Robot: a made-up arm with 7 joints. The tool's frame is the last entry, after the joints.
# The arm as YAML. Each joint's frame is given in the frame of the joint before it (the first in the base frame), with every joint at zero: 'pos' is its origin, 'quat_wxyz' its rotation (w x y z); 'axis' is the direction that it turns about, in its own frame. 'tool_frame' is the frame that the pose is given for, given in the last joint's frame.
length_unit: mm
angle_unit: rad
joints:
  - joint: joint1
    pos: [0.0, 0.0, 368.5]
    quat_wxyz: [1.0, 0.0, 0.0, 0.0]
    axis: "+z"
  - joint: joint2
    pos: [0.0, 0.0, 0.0]
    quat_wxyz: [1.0, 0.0, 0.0, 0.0]
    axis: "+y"
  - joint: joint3
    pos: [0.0, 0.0, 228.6]
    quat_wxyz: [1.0, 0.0, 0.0, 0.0]
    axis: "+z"
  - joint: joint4
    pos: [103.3, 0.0, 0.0]
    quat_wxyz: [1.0, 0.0, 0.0, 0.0]
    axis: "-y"
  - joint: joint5
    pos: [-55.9, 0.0, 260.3]
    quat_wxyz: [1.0, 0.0, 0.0, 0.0]
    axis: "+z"
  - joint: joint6
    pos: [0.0, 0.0, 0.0]
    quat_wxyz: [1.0, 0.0, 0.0, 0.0]
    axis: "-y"
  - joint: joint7
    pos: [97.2, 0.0, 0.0]
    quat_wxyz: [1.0, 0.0, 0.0, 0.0]
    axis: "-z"
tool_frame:
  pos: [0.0, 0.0, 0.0]
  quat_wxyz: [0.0, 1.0, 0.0, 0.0]
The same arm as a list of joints. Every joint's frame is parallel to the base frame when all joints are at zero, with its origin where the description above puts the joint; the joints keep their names.
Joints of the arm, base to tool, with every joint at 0 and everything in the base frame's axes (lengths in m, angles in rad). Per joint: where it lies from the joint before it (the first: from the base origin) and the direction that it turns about. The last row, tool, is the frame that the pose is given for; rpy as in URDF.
joint1: axis +z xyz 0 0 0.3685
joint2: axis +y xyz 0 0 0
joint3: axis +z xyz 0 0 0.2286
joint4: axis -y xyz 0.1033 0 0
joint5: axis +z xyz -0.0559 0 0.2603
joint6: axis -y xyz 0 0 0
joint7: axis -z xyz 0.0972 0 0
tool: xyz 0 0 0 rpy 3.1416 0 0

